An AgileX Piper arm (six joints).
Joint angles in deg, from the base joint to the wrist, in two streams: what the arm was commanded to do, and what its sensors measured. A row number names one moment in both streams.
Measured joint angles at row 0:
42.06 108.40 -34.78 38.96 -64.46 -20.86
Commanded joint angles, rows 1 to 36:
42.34 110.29 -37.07 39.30 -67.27 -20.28
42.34 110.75 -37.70 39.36 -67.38 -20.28
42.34 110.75 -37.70 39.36 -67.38 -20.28
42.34 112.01 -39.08 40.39 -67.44 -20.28
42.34 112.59 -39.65 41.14 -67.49 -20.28
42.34 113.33 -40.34 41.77 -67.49 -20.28
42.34 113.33 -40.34 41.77 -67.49 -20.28
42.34 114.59 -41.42 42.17 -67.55 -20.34
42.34 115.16 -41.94 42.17 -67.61 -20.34
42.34 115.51 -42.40 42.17 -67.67 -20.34
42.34 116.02 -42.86 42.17 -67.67 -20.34
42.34 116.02 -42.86 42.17 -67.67 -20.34
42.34 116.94 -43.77 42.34 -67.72 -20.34
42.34 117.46 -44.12 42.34 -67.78 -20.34
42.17 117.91 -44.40 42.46 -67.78 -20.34
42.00 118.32 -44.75 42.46 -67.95 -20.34
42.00 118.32 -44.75 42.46 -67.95 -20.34
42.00 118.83 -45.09 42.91 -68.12 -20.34
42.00 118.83 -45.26 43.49 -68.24 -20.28
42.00 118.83 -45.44 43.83 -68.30 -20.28
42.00 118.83 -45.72 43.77 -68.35 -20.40
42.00 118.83 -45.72 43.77 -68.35 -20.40
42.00 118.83 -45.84 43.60 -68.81 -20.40
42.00 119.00 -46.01 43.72 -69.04 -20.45
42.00 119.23 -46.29 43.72 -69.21 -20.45
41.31 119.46 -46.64 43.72 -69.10 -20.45
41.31 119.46 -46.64 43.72 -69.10 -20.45
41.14 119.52 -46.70 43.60 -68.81 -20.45
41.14 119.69 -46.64 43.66 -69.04 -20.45
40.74 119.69 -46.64 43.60 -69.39 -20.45
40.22 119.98 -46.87 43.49 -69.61 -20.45
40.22 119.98 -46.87 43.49 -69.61 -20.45
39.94 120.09 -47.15 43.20 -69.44 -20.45
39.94 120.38 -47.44 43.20 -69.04 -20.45
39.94 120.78 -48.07 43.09 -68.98 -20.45
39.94 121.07 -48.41 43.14 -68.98 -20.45
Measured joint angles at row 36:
40.05 120.61 -47.27 43.66 -68.53 -20.40
